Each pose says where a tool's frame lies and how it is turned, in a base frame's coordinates. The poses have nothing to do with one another.
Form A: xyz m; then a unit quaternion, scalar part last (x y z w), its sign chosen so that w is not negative.
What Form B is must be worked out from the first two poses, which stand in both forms.
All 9 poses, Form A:
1: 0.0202, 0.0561, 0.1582, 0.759, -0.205, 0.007, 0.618
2: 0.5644, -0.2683, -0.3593, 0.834, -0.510, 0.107, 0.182
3: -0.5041, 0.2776, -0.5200, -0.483, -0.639, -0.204, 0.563
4: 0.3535, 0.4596, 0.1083, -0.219, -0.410, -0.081, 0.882
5: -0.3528, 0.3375, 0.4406, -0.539, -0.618, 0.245, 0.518
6: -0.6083, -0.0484, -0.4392, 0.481, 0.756, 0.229, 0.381
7: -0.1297, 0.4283, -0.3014, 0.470, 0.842, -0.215, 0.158
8: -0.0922, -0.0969, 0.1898, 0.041, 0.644, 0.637, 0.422
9: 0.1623, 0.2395, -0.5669, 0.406, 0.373, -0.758, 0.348
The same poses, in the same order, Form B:
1: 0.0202, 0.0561, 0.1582, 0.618, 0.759, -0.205, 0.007
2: 0.5644, -0.2683, -0.3593, 0.182, 0.834, -0.510, 0.107
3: -0.5041, 0.2776, -0.5200, 0.563, -0.483, -0.639, -0.204
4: 0.3535, 0.4596, 0.1083, 0.882, -0.219, -0.410, -0.081
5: -0.3528, 0.3375, 0.4406, 0.518, -0.539, -0.618, 0.245
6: -0.6083, -0.0484, -0.4392, 0.381, 0.481, 0.756, 0.229
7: -0.1297, 0.4283, -0.3014, 0.158, 0.470, 0.842, -0.215
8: -0.0922, -0.0969, 0.1898, 0.422, 0.041, 0.644, 0.637
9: 0.1623, 0.2395, -0.5669, 0.348, 0.406, 0.373, -0.758
